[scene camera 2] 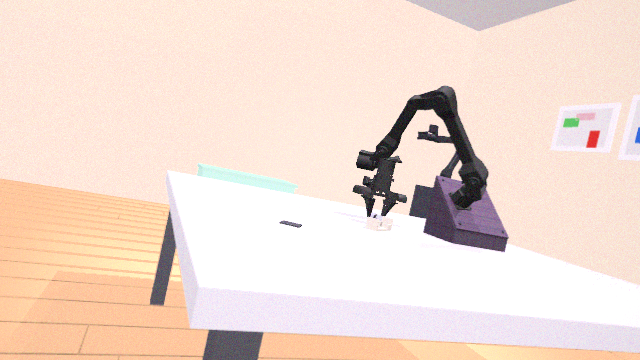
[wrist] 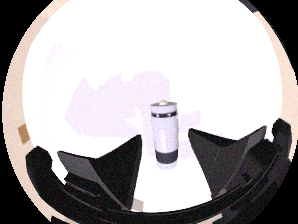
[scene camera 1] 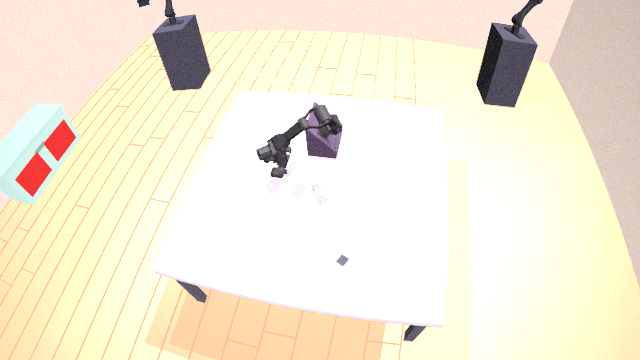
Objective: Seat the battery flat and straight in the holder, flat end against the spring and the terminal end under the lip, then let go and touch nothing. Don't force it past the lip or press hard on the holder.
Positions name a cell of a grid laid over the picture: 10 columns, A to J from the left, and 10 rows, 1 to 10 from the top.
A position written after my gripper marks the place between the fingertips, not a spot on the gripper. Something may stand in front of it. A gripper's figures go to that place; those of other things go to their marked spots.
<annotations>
My gripper (wrist: F7): 10 cm from the lens. A silver battery (wrist: F6): 8 cm from the lens.
</annotations>
